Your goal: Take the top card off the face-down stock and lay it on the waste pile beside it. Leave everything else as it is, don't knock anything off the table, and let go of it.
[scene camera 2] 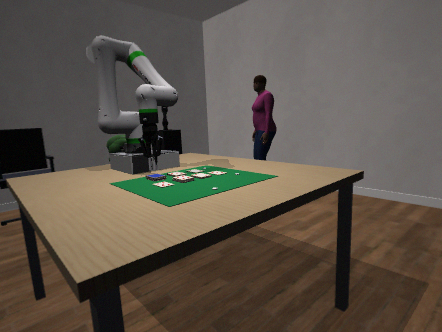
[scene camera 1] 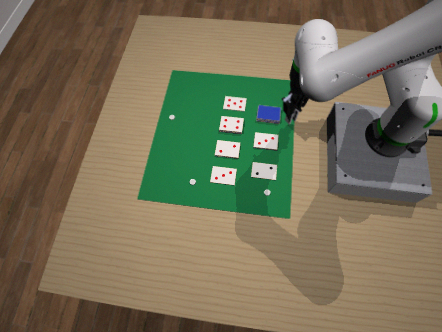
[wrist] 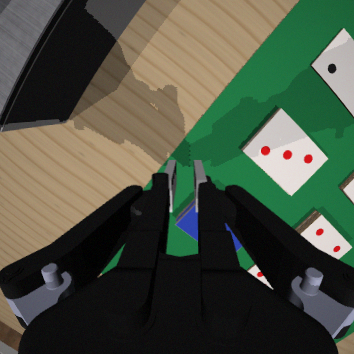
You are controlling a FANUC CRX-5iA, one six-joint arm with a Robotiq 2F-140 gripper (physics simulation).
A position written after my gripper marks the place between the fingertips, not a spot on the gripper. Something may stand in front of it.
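My gripper (wrist: pixel 184 171) is visible here, and so is a red-pipped card (wrist: pixel 281 148). There's a green mat as well: that's the mat (scene camera 1: pixel 184 148), (scene camera 2: pixel 179 193) and (wrist: pixel 278 74).
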